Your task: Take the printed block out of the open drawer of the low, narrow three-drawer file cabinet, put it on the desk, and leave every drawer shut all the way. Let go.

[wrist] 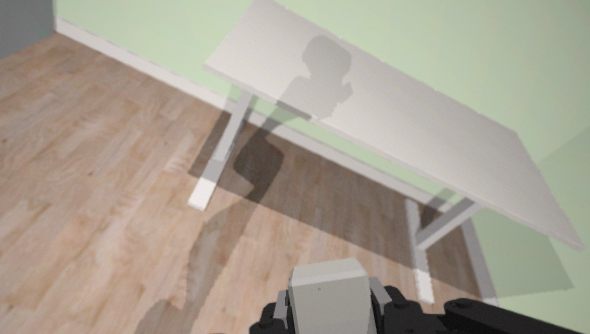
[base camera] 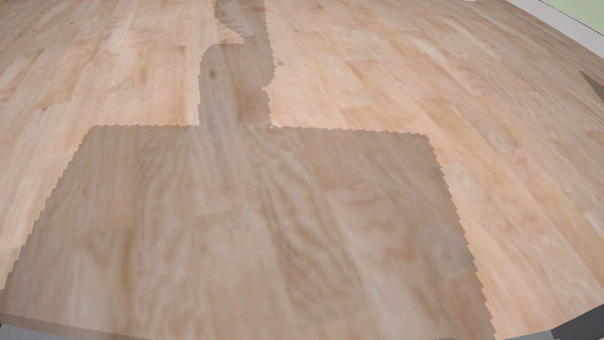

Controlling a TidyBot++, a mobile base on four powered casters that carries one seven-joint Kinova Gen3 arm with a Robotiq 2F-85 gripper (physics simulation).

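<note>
My gripper (wrist: 330, 304) is shut on the printed block (wrist: 329, 285), a pale grey block with a bevelled top edge, at the bottom of the wrist view. Its black fingers press on both sides of the block. The desk (wrist: 400, 115), a long pale top on white legs, stands against the green wall in the upper right of the wrist view. The block and gripper are apart from the desk, on the near side of it. The file cabinet and its drawers do not show in either view, so how the drawers stand cannot be told.
Wooden floor (base camera: 350, 90) (wrist: 100, 175) spreads in front of the base, with the robot's shadow on it. The desk's left foot (wrist: 204, 192) and right foot (wrist: 425, 285) reach out over the floor. A green wall (wrist: 165, 35) with a white skirting board runs behind the desk.
</note>
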